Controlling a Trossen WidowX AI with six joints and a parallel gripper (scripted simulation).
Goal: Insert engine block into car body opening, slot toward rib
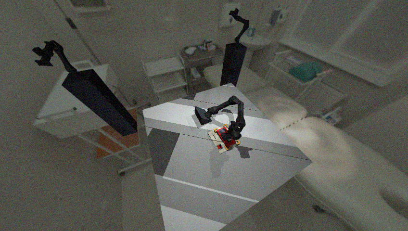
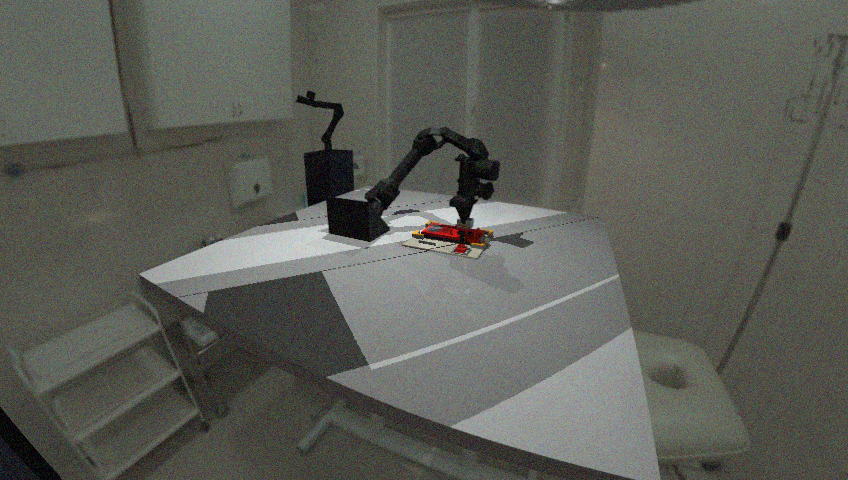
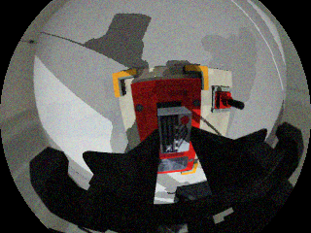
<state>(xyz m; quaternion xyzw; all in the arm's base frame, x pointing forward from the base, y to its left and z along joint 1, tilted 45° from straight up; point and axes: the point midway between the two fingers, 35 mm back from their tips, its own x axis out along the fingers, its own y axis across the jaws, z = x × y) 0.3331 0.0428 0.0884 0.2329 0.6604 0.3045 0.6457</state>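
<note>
Now: the grey engine block 10 mm below my gripper tip.
</note>
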